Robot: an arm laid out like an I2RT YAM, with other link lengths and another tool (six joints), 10 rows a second.
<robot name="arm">
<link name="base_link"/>
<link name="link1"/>
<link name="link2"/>
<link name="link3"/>
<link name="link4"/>
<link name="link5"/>
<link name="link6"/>
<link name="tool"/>
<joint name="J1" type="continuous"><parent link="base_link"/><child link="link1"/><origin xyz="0 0 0.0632" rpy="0 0 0"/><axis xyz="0 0 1"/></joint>
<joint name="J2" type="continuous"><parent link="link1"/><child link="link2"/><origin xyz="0.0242 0.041 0.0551" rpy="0 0 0"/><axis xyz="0 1 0"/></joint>
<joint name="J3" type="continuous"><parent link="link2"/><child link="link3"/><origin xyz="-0.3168 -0.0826 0" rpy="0 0 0"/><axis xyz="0 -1 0"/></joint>
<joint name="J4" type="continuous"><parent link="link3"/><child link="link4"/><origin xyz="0.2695 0.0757 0.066" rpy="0 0 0"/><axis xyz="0 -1 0"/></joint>
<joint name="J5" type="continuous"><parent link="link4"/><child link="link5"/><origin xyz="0.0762 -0.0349 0.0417" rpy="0 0 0"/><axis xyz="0 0 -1"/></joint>
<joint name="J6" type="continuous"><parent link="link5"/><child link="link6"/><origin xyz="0.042 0 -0.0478" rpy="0 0 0"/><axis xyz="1 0 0"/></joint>
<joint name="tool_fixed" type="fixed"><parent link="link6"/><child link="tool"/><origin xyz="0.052 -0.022 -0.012" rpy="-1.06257 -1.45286 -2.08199"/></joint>
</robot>
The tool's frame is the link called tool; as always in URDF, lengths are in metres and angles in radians. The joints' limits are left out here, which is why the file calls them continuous.
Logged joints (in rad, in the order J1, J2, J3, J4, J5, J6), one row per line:
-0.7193, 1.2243, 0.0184, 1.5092, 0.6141, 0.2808
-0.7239, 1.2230, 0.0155, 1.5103, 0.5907, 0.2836
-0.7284, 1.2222, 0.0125, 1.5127, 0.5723, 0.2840
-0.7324, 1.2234, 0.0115, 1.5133, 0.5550, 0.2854
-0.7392, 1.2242, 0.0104, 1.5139, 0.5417, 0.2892
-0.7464, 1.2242, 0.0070, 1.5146, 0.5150, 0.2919
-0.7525, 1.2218, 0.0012, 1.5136, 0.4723, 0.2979
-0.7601, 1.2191, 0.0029, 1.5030, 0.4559, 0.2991
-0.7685, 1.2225, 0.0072, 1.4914, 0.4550, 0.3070
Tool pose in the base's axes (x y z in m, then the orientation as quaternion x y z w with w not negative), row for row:
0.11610, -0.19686, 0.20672, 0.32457, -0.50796, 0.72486, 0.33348
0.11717, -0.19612, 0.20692, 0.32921, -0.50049, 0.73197, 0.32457
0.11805, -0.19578, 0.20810, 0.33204, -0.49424, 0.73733, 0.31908
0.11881, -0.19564, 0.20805, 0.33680, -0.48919, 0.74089, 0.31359
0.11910, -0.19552, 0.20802, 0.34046, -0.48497, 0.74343, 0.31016
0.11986, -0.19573, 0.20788, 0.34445, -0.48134, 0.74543, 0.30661
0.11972, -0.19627, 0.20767, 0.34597, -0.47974, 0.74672, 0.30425
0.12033, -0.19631, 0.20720, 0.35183, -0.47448, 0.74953, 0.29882
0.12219, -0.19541, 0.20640, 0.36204, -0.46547, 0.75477, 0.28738
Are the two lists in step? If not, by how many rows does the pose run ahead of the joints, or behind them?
The pose runs 2 rows behind the joints: the pose in row i belongs to the joints in row i - 2.
